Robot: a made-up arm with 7 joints. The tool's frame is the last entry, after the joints.
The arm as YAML. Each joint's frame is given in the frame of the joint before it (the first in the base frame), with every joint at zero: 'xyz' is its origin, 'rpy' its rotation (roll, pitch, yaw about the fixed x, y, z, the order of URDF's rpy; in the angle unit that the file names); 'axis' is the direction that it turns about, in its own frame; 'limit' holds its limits. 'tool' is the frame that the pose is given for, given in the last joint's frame.
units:
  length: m
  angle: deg
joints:
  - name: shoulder
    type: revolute
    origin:
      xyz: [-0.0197, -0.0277, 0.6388]
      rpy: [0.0, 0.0, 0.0]
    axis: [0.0, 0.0, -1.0]
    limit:
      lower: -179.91
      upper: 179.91
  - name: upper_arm
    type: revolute
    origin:
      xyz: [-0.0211, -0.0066, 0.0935]
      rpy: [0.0, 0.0, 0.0]
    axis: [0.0, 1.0, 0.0]
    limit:
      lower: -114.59
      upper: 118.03
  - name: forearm
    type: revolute
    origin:
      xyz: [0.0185, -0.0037, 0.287]
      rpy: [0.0, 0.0, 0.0]
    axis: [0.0, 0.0, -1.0]
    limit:
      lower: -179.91
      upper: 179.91
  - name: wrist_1
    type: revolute
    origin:
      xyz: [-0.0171, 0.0, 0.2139]
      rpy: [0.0, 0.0, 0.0]
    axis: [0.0, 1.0, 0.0]
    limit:
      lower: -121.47
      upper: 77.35
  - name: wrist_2
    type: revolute
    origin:
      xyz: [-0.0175, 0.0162, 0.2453]
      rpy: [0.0, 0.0, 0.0]
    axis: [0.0, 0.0, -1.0]
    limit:
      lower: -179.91
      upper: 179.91
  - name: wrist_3
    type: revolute
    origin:
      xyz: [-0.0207, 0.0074, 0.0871]
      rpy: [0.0, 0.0, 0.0]
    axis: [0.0, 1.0, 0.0]
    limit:
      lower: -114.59
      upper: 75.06
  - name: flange
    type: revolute
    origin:
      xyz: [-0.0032, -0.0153, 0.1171]
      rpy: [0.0, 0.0, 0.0]
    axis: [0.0, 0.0, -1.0]
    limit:
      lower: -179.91
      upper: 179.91
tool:
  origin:
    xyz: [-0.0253, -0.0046, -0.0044]
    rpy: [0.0, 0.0, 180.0]
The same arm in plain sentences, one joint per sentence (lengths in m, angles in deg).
The arm has seven revolute joints in a row. What follows holds with every joint at zero, and every direction is one of the base frame's. The first joint lies 0.0197 m along -x and 0.0277 m along -y and 0.6388 m along +z from the base frame's origin and rotates about -z, from -179.91 to 179.91 deg. The second joint lies 0.0211 m along -x and 0.0066 m along -y and 0.0935 m along +z from the first joint and rotates about +y, from -114.59 to 118.03 deg. The third joint lies 0.0185 m along +x and 0.0037 m along -y and 0.287 m along +z from the second joint and rotates about -z, from -179.91 to 179.91 deg. The fourth joint lies 0.0171 m along -x and 0.2139 m along +z from the third joint and rotates about +y, from -121.47 to 77.35 deg. The fifth joint lies 0.0175 m along -x and 0.0162 m along +y and 0.2453 m along +z from the fourth joint and rotates about -z, from -179.91 to 179.91 deg. The sixth joint lies 0.0207 m along -x and 0.0074 m along +y and 0.0871 m along +z from the fifth joint and rotates about +y, from -114.59 to 75.06 deg. The seventh joint lies 0.0032 m along -x and 0.0153 m along -y and 0.1171 m along +z from the sixth joint and rotates about -z, from -179.91 to 179.91 deg. The tool frame, which is the frame that the pose is given for, lies 0.0253 m along -x and 0.0046 m along -y and 0.0044 m along -z from the seventh joint; its axes are the base frame's turned by roll 0, pitch 0 and yaw 180 deg (as in URDF: about the fixed x, then y, then z).
